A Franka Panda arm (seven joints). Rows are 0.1 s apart.
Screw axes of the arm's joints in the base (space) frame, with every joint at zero. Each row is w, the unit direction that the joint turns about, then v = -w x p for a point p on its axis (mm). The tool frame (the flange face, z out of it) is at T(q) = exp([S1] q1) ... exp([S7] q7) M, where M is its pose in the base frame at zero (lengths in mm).
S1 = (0, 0, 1, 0, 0, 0)
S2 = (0, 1, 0, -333, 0, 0)
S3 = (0, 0, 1, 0, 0, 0)
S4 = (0, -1, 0, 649, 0, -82.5)
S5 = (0, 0, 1, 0, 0, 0)
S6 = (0, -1, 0, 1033, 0, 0)
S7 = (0, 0, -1, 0, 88, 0)
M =
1 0 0 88
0 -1 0 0
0 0 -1 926
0 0 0 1
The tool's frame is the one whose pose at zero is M.
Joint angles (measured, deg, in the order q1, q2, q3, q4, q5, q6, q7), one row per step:
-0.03 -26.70 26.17 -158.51 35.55 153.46 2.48
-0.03 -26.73 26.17 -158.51 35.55 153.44 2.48
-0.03 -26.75 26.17 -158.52 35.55 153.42 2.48
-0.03 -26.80 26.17 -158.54 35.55 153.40 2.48
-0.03 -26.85 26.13 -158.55 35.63 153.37 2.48
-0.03 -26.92 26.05 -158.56 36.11 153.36 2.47
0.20 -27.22 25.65 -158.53 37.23 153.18 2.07
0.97 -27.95 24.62 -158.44 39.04 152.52 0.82
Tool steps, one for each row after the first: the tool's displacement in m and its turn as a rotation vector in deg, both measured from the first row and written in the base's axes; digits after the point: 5 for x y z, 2 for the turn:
-0.00005 0.00001 0.00015 0.00 -0.01 0.00
-0.00013 -0.00001 0.00016 0.00 0.00 0.01
-0.00026 -0.00007 0.00029 -0.01 -0.01 0.01
-0.00029 -0.00037 0.00050 0.06 -0.01 -0.08
-0.00021 -0.00112 0.00088 0.43 0.01 -0.46
-0.00024 -0.00243 0.00296 1.30 -0.06 -0.93
-0.00098 -0.00387 0.00791 2.76 -0.24 -0.94

